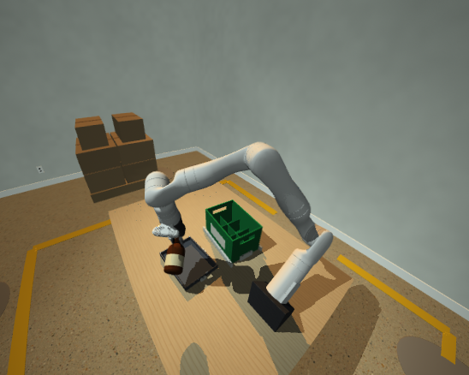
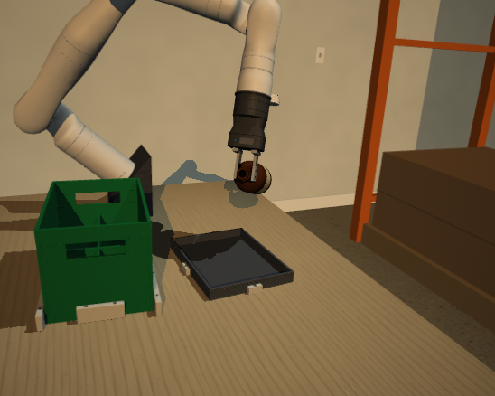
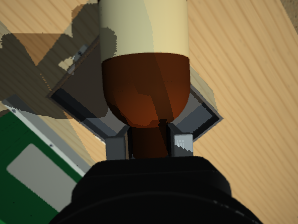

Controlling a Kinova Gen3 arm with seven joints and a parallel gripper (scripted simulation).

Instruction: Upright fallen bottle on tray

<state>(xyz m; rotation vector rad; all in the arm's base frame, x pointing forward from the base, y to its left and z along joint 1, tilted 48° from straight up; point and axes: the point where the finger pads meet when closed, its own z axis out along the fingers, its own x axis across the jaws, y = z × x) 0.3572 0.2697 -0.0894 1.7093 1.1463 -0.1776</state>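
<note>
The brown bottle lies 40 mm behind my hand, 20 mm to the left of it and 20 mm below it. The rest, counted from my hand: dark tray: 190 mm below, 40 mm to the right, 30 mm ahead; green crate: 310 mm to the right, 120 mm below, 40 mm ahead.
</note>
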